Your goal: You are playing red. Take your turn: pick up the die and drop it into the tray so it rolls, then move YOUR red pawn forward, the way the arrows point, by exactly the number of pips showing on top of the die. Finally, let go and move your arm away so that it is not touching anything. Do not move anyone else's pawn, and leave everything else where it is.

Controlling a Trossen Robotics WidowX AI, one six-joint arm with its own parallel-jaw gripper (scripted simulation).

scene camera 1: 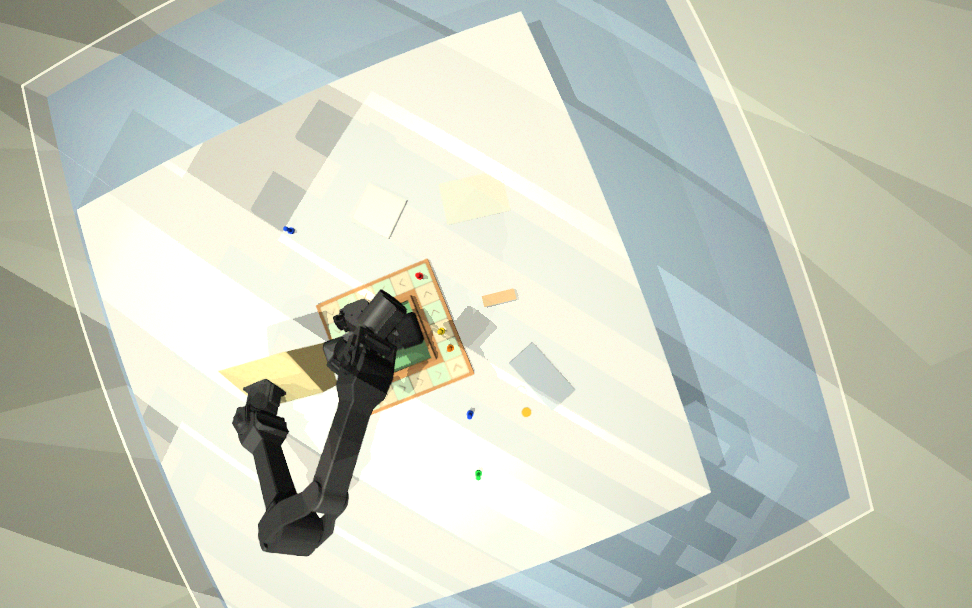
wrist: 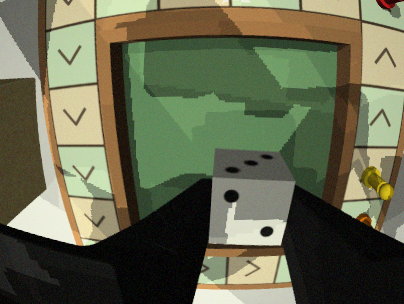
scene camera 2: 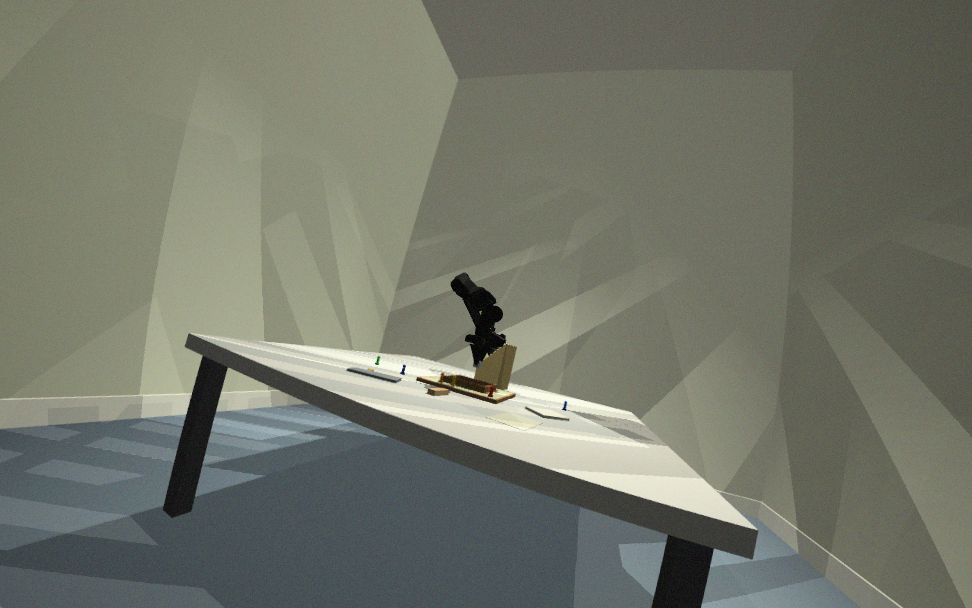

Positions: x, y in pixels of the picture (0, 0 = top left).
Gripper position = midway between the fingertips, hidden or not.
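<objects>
I see that my gripper (scene camera 1: 384, 338) is holding a white die (wrist: 251, 191).
</objects>
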